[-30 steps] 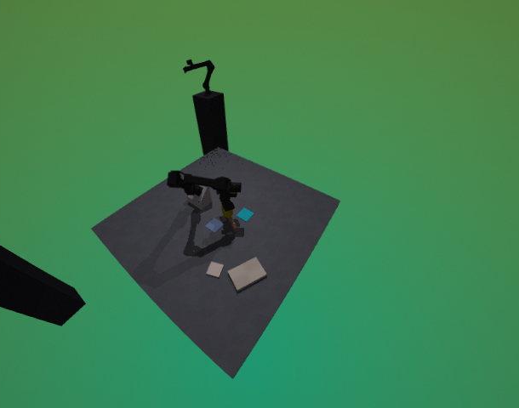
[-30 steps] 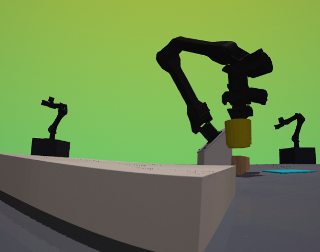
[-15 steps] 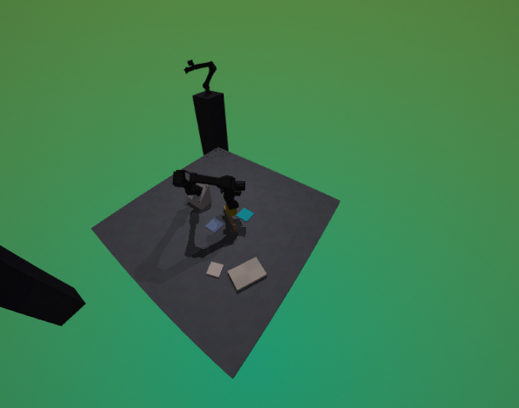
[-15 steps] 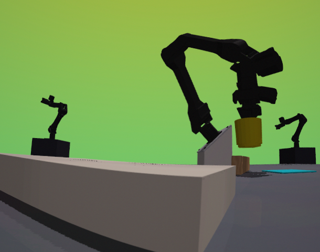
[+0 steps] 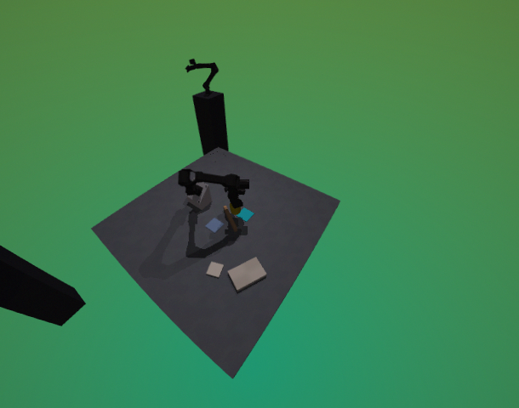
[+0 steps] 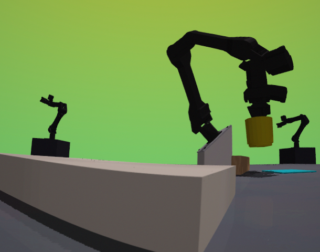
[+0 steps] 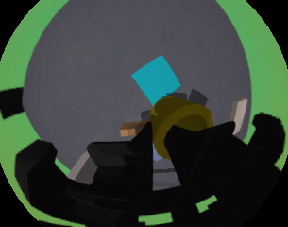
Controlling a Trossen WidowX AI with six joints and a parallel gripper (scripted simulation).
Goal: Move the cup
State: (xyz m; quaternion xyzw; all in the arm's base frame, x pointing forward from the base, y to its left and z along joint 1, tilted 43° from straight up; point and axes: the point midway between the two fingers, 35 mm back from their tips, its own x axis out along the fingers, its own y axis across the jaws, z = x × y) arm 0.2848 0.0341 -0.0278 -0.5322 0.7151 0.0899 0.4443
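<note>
Right now the cyan pad is 100 mm below my gripper tip, 60 mm ahead of it and 40 mm to the left of it. The rest, counted from my gripper tip: pale blue pad (150 mm to the right, 100 mm below, 60 mm behind); then yellow cup (20 mm to the right, 20 mm ahead); then wooden bar (90 mm below, 60 mm to the right).
</note>
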